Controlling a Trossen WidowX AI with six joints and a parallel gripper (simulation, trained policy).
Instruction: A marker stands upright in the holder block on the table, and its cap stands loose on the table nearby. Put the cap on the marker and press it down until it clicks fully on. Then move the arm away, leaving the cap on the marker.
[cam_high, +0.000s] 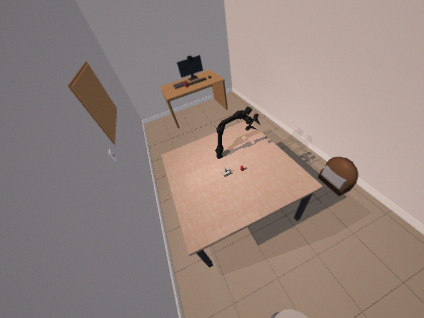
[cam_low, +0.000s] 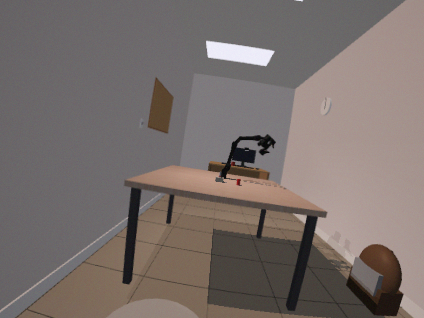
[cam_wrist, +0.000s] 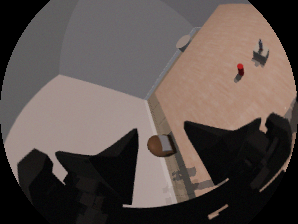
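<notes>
The red cap lies 13 cm ahead of my gripper tip, 28 cm to the right of it and 33 cm below it. Also, from my gripper tip: grey block: 9 cm ahead, 45 cm to the right, 34 cm below.
</notes>
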